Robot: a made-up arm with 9 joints. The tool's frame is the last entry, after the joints. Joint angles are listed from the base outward.
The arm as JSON. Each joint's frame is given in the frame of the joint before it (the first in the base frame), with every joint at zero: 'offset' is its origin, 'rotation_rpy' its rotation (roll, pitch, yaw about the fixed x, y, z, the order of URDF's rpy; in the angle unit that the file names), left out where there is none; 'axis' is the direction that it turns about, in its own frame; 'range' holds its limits. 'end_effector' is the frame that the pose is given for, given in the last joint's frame.
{
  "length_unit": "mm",
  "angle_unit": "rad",
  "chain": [
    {
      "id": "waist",
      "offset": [
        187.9,
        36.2,
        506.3
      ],
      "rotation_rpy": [
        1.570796,
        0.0,
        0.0
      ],
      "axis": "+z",
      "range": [
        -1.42,
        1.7
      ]
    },
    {
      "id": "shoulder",
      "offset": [
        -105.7,
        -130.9,
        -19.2
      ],
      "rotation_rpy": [
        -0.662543,
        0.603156,
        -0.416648
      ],
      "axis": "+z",
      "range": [
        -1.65,
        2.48
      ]
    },
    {
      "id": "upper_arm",
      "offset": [
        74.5,
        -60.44,
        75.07
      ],
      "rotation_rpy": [
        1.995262,
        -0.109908,
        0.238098
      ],
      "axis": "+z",
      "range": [
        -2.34,
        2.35
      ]
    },
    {
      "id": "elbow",
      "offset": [
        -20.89,
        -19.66,
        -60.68
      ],
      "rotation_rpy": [
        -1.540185,
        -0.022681,
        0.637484
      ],
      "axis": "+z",
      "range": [
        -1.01,
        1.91
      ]
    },
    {
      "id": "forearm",
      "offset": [
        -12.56,
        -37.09,
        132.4
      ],
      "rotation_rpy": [
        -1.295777,
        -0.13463,
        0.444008
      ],
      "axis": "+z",
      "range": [
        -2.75,
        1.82
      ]
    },
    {
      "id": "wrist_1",
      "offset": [
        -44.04,
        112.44,
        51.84
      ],
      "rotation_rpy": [
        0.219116,
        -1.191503,
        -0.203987
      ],
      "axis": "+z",
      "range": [
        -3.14,
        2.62
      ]
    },
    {
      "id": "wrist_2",
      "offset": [
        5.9,
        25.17,
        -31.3
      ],
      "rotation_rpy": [
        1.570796,
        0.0,
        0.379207
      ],
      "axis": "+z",
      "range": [
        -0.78,
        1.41
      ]
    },
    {
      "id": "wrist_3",
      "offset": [
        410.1,
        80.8,
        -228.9
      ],
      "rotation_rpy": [
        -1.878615,
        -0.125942,
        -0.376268
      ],
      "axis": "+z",
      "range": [
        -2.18,
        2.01
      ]
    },
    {
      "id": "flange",
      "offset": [
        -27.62,
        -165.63,
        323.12
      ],
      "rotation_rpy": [
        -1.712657,
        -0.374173,
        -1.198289
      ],
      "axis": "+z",
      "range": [
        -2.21,
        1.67
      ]
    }
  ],
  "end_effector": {
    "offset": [
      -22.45,
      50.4,
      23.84
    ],
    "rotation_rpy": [
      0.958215,
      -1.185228,
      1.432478
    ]
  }
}
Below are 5 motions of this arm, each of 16 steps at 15 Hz.
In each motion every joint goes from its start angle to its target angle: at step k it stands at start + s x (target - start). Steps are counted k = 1, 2, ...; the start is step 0. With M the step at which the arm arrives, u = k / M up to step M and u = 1 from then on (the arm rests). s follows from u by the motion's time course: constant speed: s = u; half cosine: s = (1 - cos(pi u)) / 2; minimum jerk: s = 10 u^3 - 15 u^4 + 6 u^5.
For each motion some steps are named. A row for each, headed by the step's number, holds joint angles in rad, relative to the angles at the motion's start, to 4 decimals.
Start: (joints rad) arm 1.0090 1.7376 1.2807 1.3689 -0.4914 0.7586 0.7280 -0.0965 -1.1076
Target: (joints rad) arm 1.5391 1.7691 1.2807 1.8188 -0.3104 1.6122 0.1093 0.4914 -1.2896
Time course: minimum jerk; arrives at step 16
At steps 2, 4, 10, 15, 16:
2: 0.0085 0.0005 0.0000 0.0072 0.0029 0.0137 -0.0099 0.0094 -0.0029
4: 0.0549 0.0033 0.0000 0.0466 0.0187 0.0884 -0.0640 0.0609 -0.0188
10: 0.3842 0.0228 0.0000 0.3261 0.1312 0.6187 -0.4484 0.4261 -0.1319
15: 0.5289 0.0314 0.0000 0.4489 0.1806 0.8517 -0.6173 0.5866 -0.1816
16: 0.5301 0.0315 0.0000 0.4499 0.1810 0.8536 -0.6187 0.5879 -0.1820

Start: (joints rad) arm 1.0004 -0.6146 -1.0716 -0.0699 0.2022 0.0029 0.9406 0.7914 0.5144
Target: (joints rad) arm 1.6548 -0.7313 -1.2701 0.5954 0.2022 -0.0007 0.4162 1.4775 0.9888
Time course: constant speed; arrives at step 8
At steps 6, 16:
6: 0.4908 -0.0875 -0.1489 0.4990 0.0000 -0.0027 -0.3933 0.5146 0.3558
16: 0.6544 -0.1167 -0.1985 0.6653 0.0000 -0.0036 -0.5244 0.6861 0.4744

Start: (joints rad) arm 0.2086 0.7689 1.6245 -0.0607 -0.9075 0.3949 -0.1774 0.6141 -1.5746
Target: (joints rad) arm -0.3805 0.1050 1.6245 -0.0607 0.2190 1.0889 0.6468 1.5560 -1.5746
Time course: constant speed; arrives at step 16
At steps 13, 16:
13: -0.4786 -0.5394 0.0000 0.0000 0.9153 0.5639 0.6697 0.7653 0.0000
16: -0.5891 -0.6639 0.0000 0.0000 1.1265 0.6940 0.8242 0.9419 0.0000

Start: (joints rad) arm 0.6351 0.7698 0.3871 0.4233 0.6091 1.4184 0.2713 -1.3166 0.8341
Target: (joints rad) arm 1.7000 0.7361 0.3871 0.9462 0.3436 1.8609 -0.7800 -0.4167 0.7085
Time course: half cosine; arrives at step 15
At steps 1, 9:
1: 0.0116 -0.0004 0.0000 0.0057 -0.0029 0.0048 -0.0115 0.0098 -0.0014
9: 0.6970 -0.0221 0.0000 0.3422 -0.1738 0.2896 -0.6881 0.5890 -0.0822

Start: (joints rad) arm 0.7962 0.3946 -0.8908 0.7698 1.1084 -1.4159 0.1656 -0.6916 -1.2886
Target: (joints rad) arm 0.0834 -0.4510 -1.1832 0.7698 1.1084 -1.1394 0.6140 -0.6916 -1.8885
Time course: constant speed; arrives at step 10
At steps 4, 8, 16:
4: -0.2851 -0.3382 -0.1170 0.0000 0.0000 0.1106 0.1794 0.0000 -0.2400
8: -0.5702 -0.6765 -0.2339 0.0000 0.0000 0.2212 0.3587 0.0000 -0.4799
16: -0.7128 -0.8456 -0.2924 0.0000 0.0000 0.2765 0.4484 0.0000 -0.5999

